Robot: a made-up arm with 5 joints.
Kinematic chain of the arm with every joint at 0, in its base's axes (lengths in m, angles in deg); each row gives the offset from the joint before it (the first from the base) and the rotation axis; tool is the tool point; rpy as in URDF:
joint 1: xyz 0.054 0 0.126 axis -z
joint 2: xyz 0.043 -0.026 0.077 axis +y
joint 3: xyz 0.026 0 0.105 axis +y
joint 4: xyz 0.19 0 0.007 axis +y
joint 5: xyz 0.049 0.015 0 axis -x
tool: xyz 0 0 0 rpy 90 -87.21 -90
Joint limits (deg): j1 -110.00..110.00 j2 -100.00..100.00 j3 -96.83..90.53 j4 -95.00..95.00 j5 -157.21..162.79
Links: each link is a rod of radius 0.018 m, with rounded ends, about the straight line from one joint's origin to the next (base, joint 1, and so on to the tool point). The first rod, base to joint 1, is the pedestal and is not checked.
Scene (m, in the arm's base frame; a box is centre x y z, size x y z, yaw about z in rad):
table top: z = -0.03
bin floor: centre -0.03 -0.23 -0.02 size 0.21 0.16 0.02 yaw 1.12
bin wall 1: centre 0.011 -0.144 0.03 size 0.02 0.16 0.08 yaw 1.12
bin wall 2: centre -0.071 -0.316 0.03 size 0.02 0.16 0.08 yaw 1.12
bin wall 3: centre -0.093 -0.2 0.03 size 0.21 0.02 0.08 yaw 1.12
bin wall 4: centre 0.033 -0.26 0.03 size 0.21 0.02 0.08 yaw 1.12
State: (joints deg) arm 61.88 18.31 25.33 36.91 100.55
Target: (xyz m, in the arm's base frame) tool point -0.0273 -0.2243 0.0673
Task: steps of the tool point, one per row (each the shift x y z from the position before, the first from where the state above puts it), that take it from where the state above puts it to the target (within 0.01 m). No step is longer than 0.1 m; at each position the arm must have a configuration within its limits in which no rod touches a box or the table.
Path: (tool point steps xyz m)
1: -0.0426 -0.0311 0.0133
2: -0.0508 -0.0216 0.0147
3: -0.0567 -0.0097 0.0159
4: -0.0239 0.0264 -0.0520
5: -0.0159 0.0383 -0.0447

